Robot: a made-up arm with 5 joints.
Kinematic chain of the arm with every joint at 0, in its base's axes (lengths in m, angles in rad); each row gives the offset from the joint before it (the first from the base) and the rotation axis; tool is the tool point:
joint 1: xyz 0 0 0.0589 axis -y
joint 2: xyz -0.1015 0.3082 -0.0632 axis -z
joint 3: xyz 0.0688 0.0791 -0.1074 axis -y
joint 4: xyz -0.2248 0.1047 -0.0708 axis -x
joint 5: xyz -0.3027 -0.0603 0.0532 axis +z
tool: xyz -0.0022 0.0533 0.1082
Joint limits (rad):
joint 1: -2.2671..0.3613
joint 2: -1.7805..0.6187
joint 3: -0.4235..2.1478
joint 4: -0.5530..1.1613
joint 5: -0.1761..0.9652
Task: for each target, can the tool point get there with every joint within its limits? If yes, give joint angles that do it. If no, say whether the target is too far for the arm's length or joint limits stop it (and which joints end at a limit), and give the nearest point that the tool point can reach.
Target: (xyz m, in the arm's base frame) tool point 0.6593 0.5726 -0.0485
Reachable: no: joint limits stop it (at a limit: joint 1, joint 3, joint 4, joint 5) | nearest point 0.5399 0.4828 -0.3858 | short by 0.369 m
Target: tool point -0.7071 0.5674 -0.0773
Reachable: yes | joints -1.2558 -0.2580 1.7304 0.4554 0.1635
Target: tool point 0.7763 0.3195 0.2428
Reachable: no: joint limits stop it (at a limit: joint 1, joint 3, joint 5) | nearest point 0.4760 0.3179 0.3959 | short by 0.337 m
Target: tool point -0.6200 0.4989 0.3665
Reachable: yes | joints -0.8324 -0.2249 0.2068 0.9753 0.6291
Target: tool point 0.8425 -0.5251 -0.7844
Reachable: no: too far | nearest point 0.4423 0.1700 -0.4984 | short by 0.852 m
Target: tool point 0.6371 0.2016 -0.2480
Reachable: no: joint limits stop it (at a limit: joint 1, joint 2, joint 3, joint 4) | nearest point 0.5748 0.3681 -0.3826 | short by 0.223 m
